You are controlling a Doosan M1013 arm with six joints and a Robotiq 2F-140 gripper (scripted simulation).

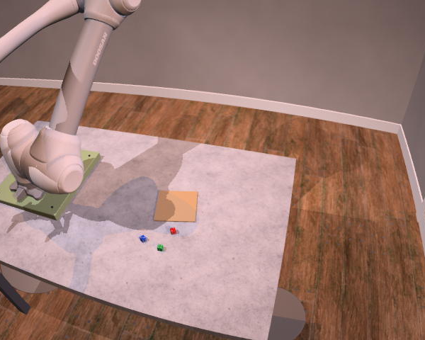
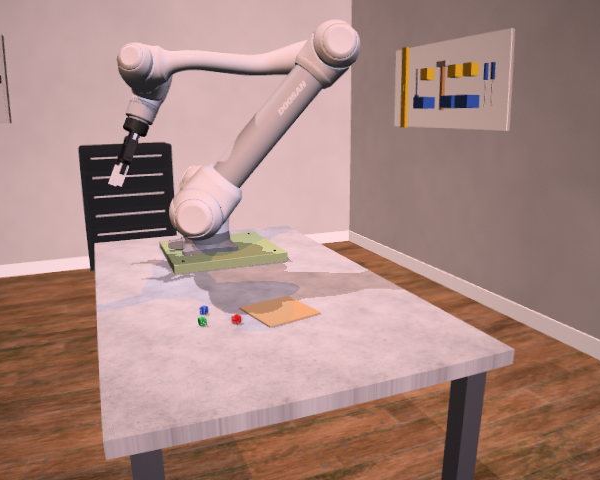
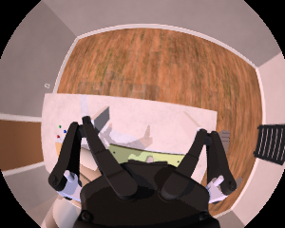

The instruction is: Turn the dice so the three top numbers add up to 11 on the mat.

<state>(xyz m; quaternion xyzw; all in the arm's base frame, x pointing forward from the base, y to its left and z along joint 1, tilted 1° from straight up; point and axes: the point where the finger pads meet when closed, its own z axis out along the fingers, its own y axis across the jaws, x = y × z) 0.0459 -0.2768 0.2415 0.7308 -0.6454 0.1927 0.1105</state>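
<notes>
The green die is 57 cm ahead of my hand, 18 cm to the left of it and 26 cm below it. Also, from my hand: red die 58 cm ahead, 26 cm to the left, 26 cm below; then orange mat 54 cm ahead, 37 cm to the left, 26 cm below; then blue die 50 cm ahead, 19 cm to the left, 26 cm below.
</notes>
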